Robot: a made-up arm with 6 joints. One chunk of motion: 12 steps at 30 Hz.
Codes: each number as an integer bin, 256 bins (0 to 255) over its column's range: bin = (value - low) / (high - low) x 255, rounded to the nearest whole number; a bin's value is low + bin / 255 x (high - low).
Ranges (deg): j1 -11..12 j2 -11..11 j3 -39..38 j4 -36..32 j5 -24..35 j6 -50..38
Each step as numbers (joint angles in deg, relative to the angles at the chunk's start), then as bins.
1 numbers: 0.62 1.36 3.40 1.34 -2.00 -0.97
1 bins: 129 143 140 140 95 142
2 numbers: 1.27 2.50 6.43 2.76 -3.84 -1.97
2 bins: 136 156 150 145 87 139
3 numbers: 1.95 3.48 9.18 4.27 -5.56 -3.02
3 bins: 144 168 160 151 80 136
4 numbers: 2.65 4.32 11.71 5.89 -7.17 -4.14
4 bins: 151 178 168 157 73 133
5 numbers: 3.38 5.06 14.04 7.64 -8.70 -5.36
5 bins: 159 186 176 164 66 129
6 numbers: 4.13 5.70 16.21 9.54 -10.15 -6.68
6 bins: 168 194 183 171 60 126
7 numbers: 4.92 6.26 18.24 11.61 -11.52 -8.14
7 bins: 177 200 190 179 54 121
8 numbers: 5.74 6.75 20.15 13.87 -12.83 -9.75
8 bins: 186 206 196 187 48 117
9 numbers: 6.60 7.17 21.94 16.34 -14.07 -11.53
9 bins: 195 211 202 196 43 111
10 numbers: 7.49 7.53 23.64 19.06 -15.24 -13.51
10 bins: 205 215 207 206 38 106
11 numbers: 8.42 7.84 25.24 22.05 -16.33 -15.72
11 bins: 215 218 213 218 33 99
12 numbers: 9.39 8.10 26.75 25.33 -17.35 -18.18
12 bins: 226 221 218 230 29 92
